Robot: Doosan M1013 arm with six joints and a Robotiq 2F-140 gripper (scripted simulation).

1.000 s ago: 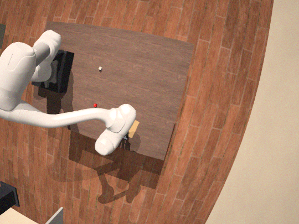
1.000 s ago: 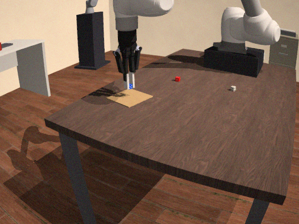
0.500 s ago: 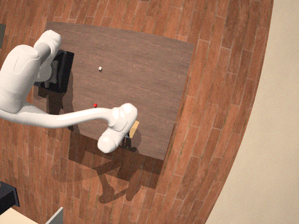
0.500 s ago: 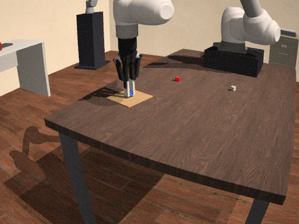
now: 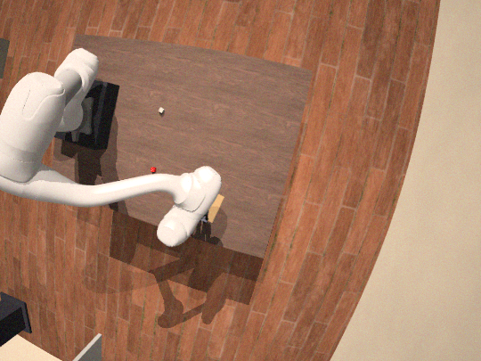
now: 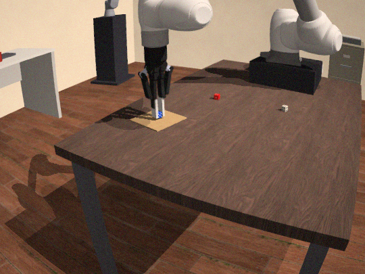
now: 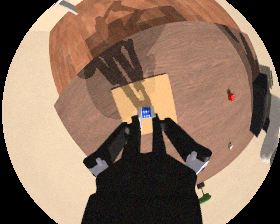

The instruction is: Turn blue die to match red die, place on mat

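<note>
Now: the blue die 3 cm below my hand. Round my hand: white die (25 cm behind, 41 cm to the left, 4 cm below); tan mat (4 cm below); red die (27 cm behind, 13 cm to the left, 4 cm below).
</note>
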